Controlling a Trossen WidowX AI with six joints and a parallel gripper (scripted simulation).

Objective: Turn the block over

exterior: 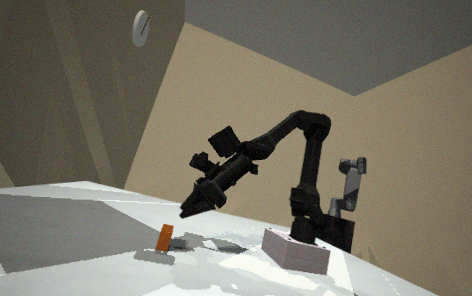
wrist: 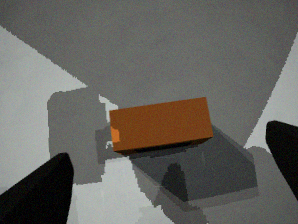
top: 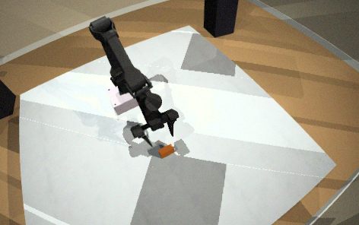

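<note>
Now: gripper tip 60 mm above the orange block and 10 mm short of it.
</note>
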